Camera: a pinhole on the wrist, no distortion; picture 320 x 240 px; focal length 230.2 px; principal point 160.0 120.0 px. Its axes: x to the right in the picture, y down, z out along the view. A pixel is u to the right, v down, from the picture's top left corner.
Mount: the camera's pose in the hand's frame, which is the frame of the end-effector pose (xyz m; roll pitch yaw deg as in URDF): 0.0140 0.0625 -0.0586 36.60 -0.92 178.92
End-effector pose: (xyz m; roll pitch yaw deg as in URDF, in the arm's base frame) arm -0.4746 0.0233 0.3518 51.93 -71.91 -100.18
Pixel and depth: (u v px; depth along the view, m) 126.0 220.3 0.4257
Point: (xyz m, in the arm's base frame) -0.6202 0.3824 0.5494
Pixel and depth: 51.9 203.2 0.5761
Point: -0.6698 0.4540 0.7916
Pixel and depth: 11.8 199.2 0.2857
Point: -0.5266 0.2173 0.6260
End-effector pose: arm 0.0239 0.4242 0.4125 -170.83 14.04 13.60
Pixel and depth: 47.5 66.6 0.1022
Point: 0.1119 0.3032 0.3663
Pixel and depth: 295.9 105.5 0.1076
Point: -0.0011 0.2869 0.3796
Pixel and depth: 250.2 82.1 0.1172
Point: 0.0188 0.2760 0.3729
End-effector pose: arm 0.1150 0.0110 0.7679 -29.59 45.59 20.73
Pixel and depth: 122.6 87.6 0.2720
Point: 0.0506 0.2951 0.7164
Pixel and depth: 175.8 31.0 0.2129
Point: -0.0190 0.2315 0.7146
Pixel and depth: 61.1 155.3 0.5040
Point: 0.2421 0.5401 0.7288
